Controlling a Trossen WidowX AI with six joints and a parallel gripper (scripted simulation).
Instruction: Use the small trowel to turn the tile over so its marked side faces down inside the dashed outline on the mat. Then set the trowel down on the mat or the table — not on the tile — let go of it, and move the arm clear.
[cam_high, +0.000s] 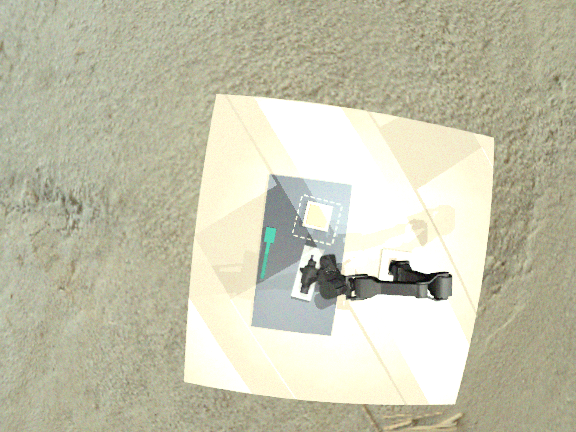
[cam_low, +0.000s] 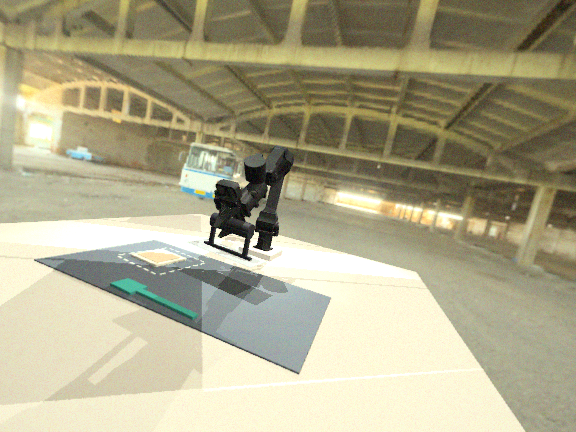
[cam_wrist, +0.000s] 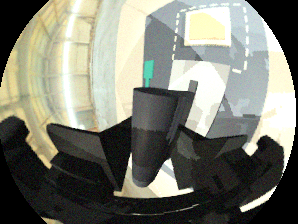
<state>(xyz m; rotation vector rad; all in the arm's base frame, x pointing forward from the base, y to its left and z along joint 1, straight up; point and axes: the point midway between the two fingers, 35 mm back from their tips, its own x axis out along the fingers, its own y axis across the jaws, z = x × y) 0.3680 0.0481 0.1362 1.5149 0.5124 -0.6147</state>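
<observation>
Right now the green trowel is 14 cm ahead of my gripper tip, 4 cm to the right of it and 13 cm below it. From my gripper tip the other things lie so: cream tile (3 cm behind, 20 cm to the right, 13 cm below); grey mat (1 cm ahead, 2 cm to the right, 15 cm below).
</observation>
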